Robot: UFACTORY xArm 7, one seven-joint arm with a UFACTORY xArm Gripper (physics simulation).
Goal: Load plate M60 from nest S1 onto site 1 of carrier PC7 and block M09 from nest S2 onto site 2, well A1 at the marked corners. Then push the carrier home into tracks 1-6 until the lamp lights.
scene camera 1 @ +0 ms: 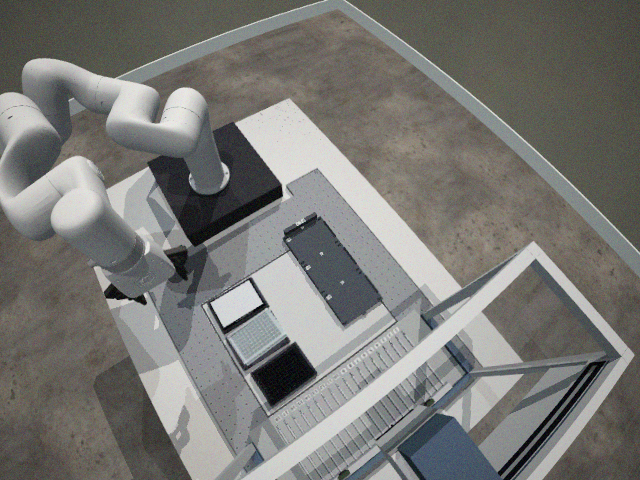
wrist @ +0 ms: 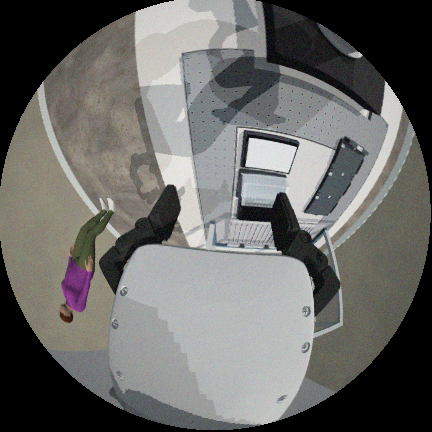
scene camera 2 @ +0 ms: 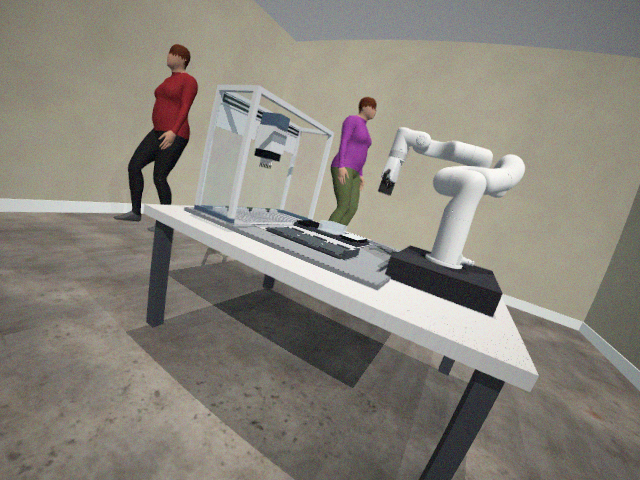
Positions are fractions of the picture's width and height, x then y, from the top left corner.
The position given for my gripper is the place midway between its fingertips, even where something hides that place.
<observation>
My gripper (scene camera 1: 0.26, 0.60) is open and holds nothing. Further things: a dark carrier (scene camera 1: 0.54, 0.61), a clear well plate (scene camera 1: 0.40, 0.70) and a glass-framed enclosure (wrist: 0.76, 0.73).
The dark carrier also shows in the wrist view (wrist: 0.81, 0.36) and in scene camera 2 (scene camera 2: 0.50, 0.51). The clear well plate also shows in the wrist view (wrist: 0.60, 0.44). My gripper shows as well in the wrist view (wrist: 0.52, 0.46).
</observation>
